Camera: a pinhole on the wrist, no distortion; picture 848 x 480 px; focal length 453.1 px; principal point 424.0 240.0 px. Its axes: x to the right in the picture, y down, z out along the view. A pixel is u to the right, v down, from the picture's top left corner.
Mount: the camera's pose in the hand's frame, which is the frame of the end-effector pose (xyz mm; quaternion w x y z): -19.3 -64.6 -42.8 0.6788 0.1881 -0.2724 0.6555
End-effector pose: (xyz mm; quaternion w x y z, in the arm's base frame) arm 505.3 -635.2 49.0 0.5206 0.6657 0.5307 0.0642
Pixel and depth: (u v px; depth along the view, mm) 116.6 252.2 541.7
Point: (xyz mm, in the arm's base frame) 122.5 -878.0 -495.1
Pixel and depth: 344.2 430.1 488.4
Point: 286.4 -1062.8 -255.8
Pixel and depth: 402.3 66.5 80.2
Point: 442.9 -659.6 -51.4
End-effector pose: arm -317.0 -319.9 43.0 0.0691 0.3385 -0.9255 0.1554
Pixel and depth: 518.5 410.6 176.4
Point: -147.8 -392.5 -53.0
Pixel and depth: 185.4 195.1 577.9
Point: 130.8 -855.2 -18.4
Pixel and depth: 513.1 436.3 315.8
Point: -44.8 -422.7 -169.2
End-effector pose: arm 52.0 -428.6 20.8 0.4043 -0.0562 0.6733 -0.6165
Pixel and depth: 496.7 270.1 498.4
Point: 240.1 -742.0 375.9
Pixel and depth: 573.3 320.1 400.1
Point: 271.2 -664.9 293.0
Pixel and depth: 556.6 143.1 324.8
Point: 133.9 -695.9 210.1
